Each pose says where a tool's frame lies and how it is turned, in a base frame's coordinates. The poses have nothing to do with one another.
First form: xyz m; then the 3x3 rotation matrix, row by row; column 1 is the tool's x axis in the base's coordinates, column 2 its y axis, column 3 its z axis. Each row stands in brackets.
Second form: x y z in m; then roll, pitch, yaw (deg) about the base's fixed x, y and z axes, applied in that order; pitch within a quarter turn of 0, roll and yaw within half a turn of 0. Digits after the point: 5 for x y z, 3 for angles.
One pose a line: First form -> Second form
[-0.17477 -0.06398 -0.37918], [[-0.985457 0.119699 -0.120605], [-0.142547 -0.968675 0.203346], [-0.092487 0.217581 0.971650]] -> -0.17477 -0.06398 -0.37918 12.622 5.307 -171.769
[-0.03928 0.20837 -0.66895], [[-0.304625 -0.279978 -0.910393], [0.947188 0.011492 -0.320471], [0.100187 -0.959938 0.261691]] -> -0.03928 0.20837 -0.66895 -74.751 -5.750 107.828
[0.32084 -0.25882 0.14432], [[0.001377 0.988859 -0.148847], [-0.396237 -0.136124 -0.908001], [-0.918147 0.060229 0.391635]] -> 0.32084 -0.25882 0.14432 8.743 66.657 -89.801
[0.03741 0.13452 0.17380], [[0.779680 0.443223 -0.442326], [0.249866 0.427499 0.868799], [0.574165 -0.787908 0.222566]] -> 0.03741 0.13452 0.17380 -74.226 -35.041 17.769
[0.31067 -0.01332 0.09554], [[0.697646 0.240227 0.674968], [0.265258 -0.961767 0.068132], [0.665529 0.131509 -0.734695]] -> 0.31067 -0.01332 0.09554 169.852 -41.723 20.818
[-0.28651 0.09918 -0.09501], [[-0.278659 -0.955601 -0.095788], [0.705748 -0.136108 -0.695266], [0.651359 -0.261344 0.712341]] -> -0.28651 0.09918 -0.09501 -20.147 -40.644 111.546
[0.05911 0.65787 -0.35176], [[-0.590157 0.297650 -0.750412], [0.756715 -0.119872 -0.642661], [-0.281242 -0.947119 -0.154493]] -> 0.05911 0.65787 -0.35176 -99.264 16.334 127.950
